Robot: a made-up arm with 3 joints. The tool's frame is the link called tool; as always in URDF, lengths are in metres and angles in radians.
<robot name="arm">
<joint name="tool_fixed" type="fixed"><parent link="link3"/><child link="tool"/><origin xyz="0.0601 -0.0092 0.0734" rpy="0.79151 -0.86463 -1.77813"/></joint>
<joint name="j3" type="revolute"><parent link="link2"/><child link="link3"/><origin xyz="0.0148 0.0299 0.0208" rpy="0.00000 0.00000 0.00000"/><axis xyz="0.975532 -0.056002 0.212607"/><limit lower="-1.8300" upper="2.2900"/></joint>
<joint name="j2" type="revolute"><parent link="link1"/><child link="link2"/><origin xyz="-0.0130 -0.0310 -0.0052" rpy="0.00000 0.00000 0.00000"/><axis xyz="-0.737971 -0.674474 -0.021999"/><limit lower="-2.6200" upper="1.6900"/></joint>
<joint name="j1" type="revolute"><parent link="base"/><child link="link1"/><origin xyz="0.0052 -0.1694 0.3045" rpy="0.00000 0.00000 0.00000"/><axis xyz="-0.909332 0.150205 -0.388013"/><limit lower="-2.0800" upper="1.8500"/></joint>
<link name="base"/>
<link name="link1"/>
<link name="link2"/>
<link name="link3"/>
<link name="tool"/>
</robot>
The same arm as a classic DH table. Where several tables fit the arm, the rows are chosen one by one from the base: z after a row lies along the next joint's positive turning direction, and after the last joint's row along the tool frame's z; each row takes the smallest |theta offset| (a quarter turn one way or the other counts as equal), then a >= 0, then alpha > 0; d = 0 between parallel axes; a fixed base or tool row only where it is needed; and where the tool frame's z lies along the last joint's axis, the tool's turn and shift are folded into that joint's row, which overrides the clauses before.
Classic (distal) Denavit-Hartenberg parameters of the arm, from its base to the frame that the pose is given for. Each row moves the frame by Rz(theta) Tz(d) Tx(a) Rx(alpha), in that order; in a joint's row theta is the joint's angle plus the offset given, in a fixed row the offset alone. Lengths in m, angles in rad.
base (fixed): theta offset 1.4071, d 0.2907, a -0.1663, alpha -1.9693
j1: theta offset -1.2983, d -0.0483, a -0.0105, alpha 0.9542
j2: theta offset -0.2029, d 0.0006, a 0.0226, alpha 2.3279
j3: theta offset 0.9141, d 0.0874, a 0.0474, alpha 2.1087
tool (fixed): theta offset 0.0781, d 0.0412, a 0, alpha 0
Joint limits (rad, base to tool): -2.08..1.85 -2.62..1.69 -1.83..2.29

